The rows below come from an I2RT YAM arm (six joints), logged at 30 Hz.
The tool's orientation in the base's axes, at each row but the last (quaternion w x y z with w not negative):
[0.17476, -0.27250, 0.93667, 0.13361]
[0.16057, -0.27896, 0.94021, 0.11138]
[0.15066, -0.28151, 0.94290, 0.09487]
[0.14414, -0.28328, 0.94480, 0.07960]
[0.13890, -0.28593, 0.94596, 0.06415]
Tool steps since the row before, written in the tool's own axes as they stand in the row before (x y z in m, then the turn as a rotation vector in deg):
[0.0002, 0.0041, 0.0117, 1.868, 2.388, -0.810]
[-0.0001, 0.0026, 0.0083, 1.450, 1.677, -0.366]
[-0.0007, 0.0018, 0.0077, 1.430, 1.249, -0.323]
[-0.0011, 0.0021, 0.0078, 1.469, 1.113, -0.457]
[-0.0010, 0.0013, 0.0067, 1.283, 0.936, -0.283]
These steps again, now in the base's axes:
[0.0005, 0.0073, -0.0100, -3.013, 0.802, 0.354]
[0.0006, 0.0047, -0.0073, -2.177, 0.556, 0.011]
[0.0013, 0.0039, -0.0068, -1.912, 0.225, -0.063]
[0.0015, 0.0041, -0.0069, -1.897, 0.062, 0.042]
[0.0016, 0.0029, -0.0060, -1.611, 0.047, -0.075]

